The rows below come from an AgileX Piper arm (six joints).
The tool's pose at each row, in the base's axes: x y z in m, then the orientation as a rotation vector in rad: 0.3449 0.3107 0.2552 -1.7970 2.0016 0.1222; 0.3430 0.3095 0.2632 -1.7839 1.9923 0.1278; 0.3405 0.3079 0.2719 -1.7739 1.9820 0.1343; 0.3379 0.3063 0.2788 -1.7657 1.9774 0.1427; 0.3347 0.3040 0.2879 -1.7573 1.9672 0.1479; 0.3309 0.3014 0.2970 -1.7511 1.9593 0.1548; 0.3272 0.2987 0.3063 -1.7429 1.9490 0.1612; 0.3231 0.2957 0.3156 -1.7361 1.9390 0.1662; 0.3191 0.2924 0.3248 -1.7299 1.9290 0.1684
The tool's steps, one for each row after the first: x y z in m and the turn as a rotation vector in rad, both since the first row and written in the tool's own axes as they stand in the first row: -0.0018 -0.0002 -0.0081 0.0075 -0.0142 0.0028; -0.0035 0.0001 -0.0171 0.0132 -0.0280 0.0038; -0.0045 0.0008 -0.0246 0.0146 -0.0383 0.0070; -0.0057 0.0014 -0.0344 0.0200 -0.0507 0.0070; -0.0065 0.0027 -0.0445 0.0224 -0.0615 0.0073; -0.0074 0.0037 -0.0548 0.0271 -0.0745 0.0073; -0.0079 0.0051 -0.0653 0.0316 -0.0861 0.0066; -0.0082 0.0064 -0.0757 0.0374 -0.0962 0.0050
